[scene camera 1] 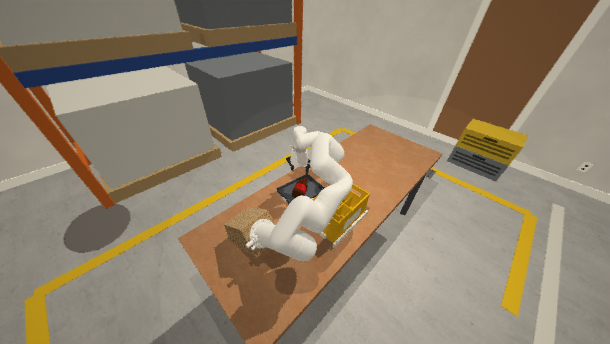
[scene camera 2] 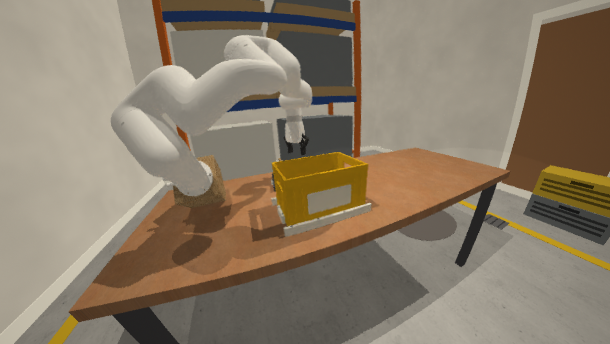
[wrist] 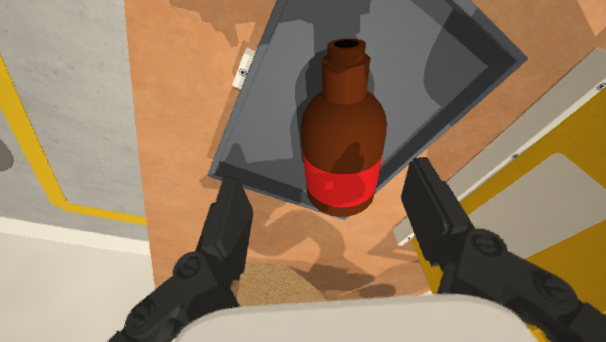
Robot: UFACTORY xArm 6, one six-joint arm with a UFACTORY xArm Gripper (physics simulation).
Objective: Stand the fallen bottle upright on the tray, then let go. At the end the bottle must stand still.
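Where they show: gripper, fingertip midpoint: (scene camera 1: 299,171) (scene camera 2: 296,153) (wrist: 323,186); arm's base, origin of the base link: (scene camera 1: 262,233) (scene camera 2: 194,178).
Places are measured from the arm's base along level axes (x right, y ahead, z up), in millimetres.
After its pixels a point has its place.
The brown bottle with a red label (scene camera 1: 300,188) {z -84, x -121, y 392 mm} (wrist: 344,135) {z -84, x -163, y 455 mm} lies on its side in the dark grey tray (scene camera 1: 284,189) {z -153, x -237, y 370 mm} (wrist: 265,115) {z -153, x -219, y 412 mm}. In the wrist view its open neck points to the top and its base is near the tray's lower corner. My gripper (scene camera 1: 299,171) {z -27, x -186, y 456 mm} (scene camera 2: 296,152) {z -27, x -186, y 456 mm} (wrist: 323,186) {z -27, x -186, y 456 mm} is open and empty, above the tray area. In the wrist view its fingers stand wide on either side of the bottle's lower part, without touching it. In scene camera 2 the bottle is hidden behind the yellow crate.
The yellow crate (scene camera 1: 361,200) {z 17, x 235, y 459 mm} (scene camera 2: 295,200) {z -50, x 229, y 288 mm} (wrist: 560,267) {z -21, x 53, y 420 mm} stands close beside the tray, with white strips along its foot. A speckled tan block (scene camera 1: 241,225) {z 43, x -71, y -51 mm} (scene camera 2: 216,185) {z -34, x 22, y 69 mm} (wrist: 280,285) {z -117, x -119, y 75 mm} is by the arm's base. The wooden table (scene camera 1: 390,150) {z -158, x 77, y 1283 mm} (scene camera 2: 425,170) {z -158, x 121, y 1107 mm} has an edge near the tray's other side.
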